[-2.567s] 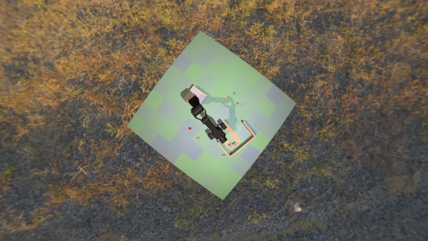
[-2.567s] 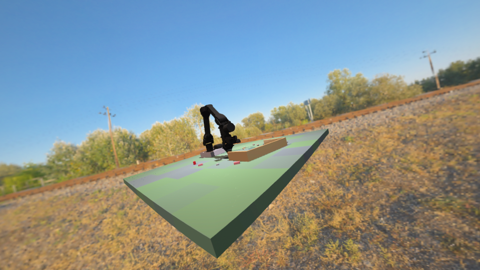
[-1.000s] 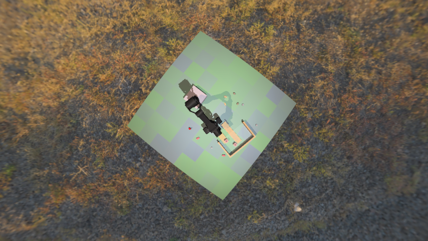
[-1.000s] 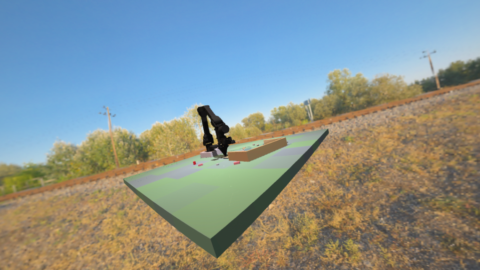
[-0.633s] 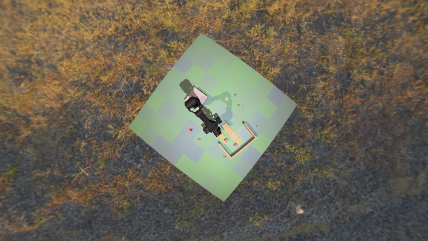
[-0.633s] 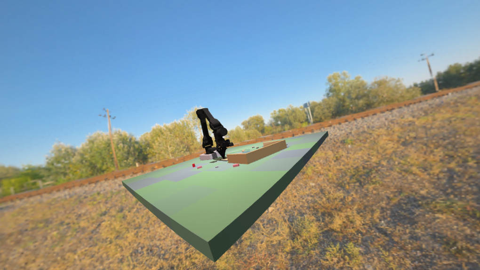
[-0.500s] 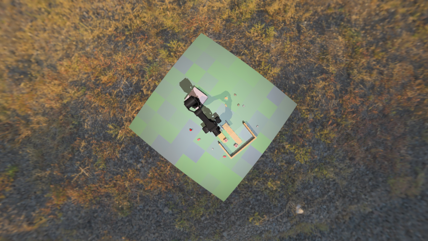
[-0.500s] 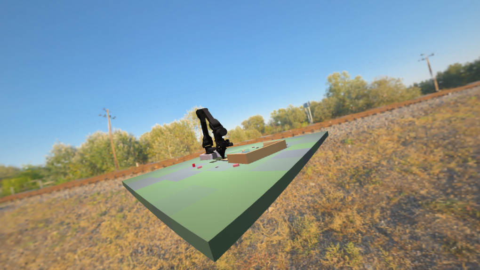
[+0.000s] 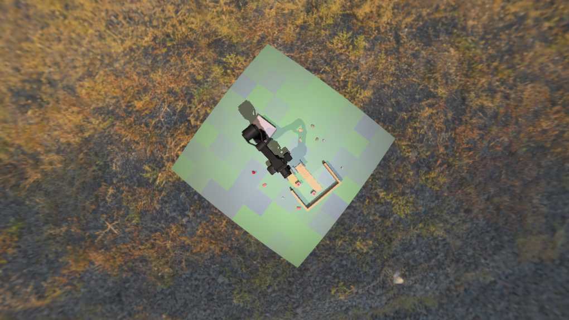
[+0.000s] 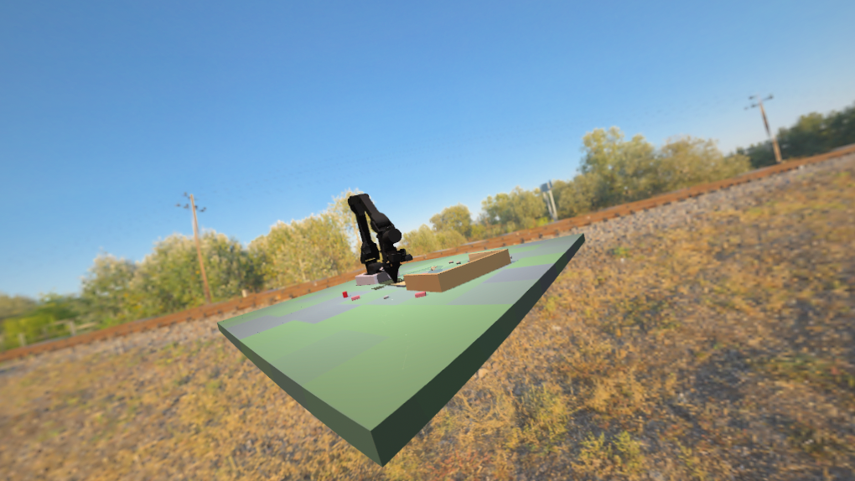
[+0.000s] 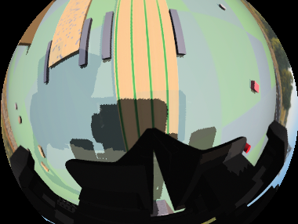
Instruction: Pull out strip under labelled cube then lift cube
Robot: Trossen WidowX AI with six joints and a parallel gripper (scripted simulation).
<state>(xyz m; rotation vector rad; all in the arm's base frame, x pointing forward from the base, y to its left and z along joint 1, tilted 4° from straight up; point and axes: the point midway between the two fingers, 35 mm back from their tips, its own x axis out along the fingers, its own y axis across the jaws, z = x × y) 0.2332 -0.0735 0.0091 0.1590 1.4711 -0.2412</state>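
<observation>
Now: the speckled strip 240 mm ahead of my gripper tip and 40 mm to the left of it.
</observation>
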